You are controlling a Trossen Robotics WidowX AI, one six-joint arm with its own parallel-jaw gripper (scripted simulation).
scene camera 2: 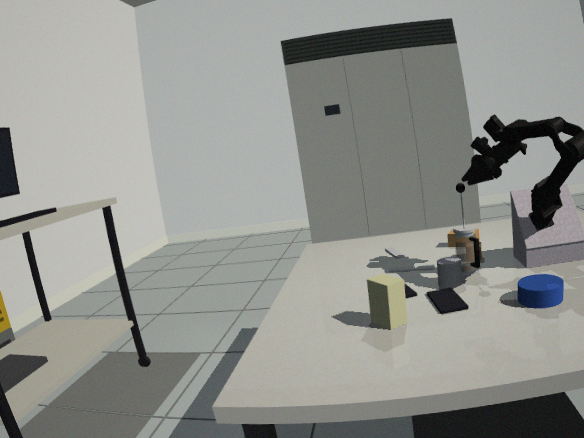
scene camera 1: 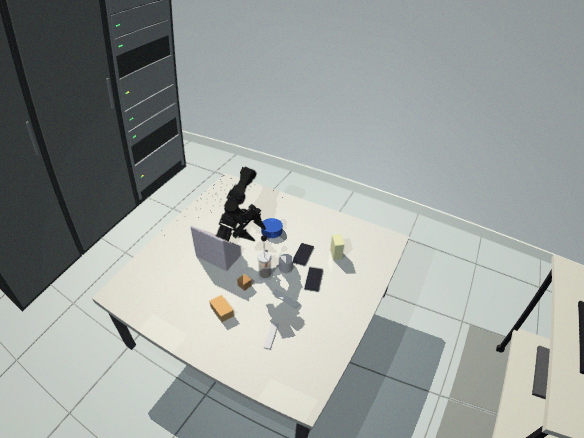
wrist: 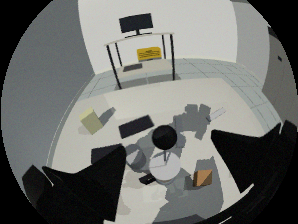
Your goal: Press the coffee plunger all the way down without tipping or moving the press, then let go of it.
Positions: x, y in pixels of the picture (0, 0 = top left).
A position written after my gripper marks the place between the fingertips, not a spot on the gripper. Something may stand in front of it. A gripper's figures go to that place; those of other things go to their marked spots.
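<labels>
My gripper (scene camera 2: 464, 182) is 1.35 m from the lens, and a coffee press (scene camera 2: 466, 244) is likewise 1.35 m from the lens. A blue disc (scene camera 2: 535, 291) is 1.10 m from the lens. The marked spots on the coffee press and the blue disc are 0.34 m apart.
</labels>
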